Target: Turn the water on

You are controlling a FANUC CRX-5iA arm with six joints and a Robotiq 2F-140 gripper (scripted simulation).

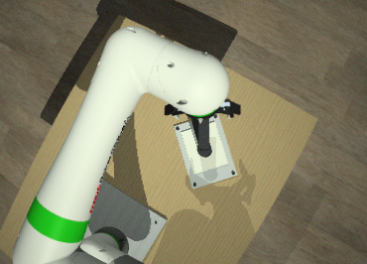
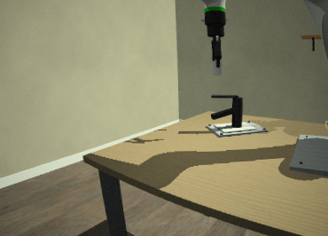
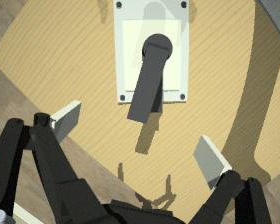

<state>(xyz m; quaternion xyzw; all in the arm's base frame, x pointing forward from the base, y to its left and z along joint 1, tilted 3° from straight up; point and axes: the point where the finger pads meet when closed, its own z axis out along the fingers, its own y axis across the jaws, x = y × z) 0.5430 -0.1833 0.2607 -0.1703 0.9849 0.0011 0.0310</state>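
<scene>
My hand is 3 cm past the lever, 1 cm to the left of it and 10 cm above it. From my hand the other things lie so: black tap: 6 cm behind, 2 cm to the right, 16 cm below.
</scene>
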